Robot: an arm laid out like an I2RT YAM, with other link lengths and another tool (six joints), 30 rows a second.
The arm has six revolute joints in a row. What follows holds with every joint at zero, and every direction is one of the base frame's.
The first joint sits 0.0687 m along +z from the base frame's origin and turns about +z.
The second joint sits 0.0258 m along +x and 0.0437 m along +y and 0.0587 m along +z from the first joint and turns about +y.
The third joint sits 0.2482 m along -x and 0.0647 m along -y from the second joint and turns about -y.
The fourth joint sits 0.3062 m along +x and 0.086 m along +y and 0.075 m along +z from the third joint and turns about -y.
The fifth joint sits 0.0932 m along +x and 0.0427 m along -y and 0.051 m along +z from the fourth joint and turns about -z.
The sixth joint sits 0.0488 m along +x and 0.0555 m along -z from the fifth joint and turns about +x.
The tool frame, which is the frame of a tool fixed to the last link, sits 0.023 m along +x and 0.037 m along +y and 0.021 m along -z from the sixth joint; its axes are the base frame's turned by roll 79.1, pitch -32.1 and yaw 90 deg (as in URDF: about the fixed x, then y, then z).
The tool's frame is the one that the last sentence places.
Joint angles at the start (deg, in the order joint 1, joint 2, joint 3, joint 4, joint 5, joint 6):
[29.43, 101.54, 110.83, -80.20, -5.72, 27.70]
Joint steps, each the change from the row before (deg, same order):
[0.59, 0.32, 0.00, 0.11, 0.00, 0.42]
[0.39, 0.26, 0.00, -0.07, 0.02, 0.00]
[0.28, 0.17, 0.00, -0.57, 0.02, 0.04]
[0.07, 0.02, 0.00, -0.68, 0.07, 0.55]
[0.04, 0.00, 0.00, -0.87, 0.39, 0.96]
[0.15, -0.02, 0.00, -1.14, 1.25, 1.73]
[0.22, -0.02, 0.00, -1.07, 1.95, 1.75]
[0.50, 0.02, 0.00, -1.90, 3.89, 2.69]
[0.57, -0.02, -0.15, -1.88, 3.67, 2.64]
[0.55, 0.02, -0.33, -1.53, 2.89, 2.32]
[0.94, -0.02, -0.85, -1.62, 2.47, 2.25]
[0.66, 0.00, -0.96, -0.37, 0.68, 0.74]
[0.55, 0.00, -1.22, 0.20, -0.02, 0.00]
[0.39, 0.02, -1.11, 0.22, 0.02, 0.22]
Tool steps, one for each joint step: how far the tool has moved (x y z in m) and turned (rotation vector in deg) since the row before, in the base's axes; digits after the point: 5 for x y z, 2 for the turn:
[-0.00122, 0.00422, -0.00197, -0.01, 0.29, 0.19]
[-0.00116, 0.00256, -0.00184, -0.18, 0.28, 0.38]
[-0.00208, 0.00110, -0.00161, -0.38, 0.64, 0.24]
[-0.00146, -0.00037, -0.00058, -0.30, 0.70, -0.47]
[-0.00131, -0.00098, -0.00075, -0.58, 0.77, -0.99]
[-0.00136, -0.00132, -0.00133, -1.28, 0.70, -1.85]
[-0.00096, -0.00158, -0.00178, -1.83, 0.23, -1.96]
[-0.00198, -0.00296, -0.00370, -3.71, -0.02, -3.00]
[-0.00269, -0.00286, -0.00378, -3.60, -0.08, -2.72]
[-0.00259, -0.00201, -0.00412, -2.95, 0.01, -2.19]
[-0.00549, -0.00023, -0.00630, -2.96, 0.54, -1.56]
[-0.00370, 0.00171, -0.00568, -1.17, 0.64, -0.12]
[-0.00321, 0.00240, -0.00664, -0.56, 0.85, 0.55]
[-0.00220, 0.00164, -0.00615, -0.51, 0.70, 0.17]

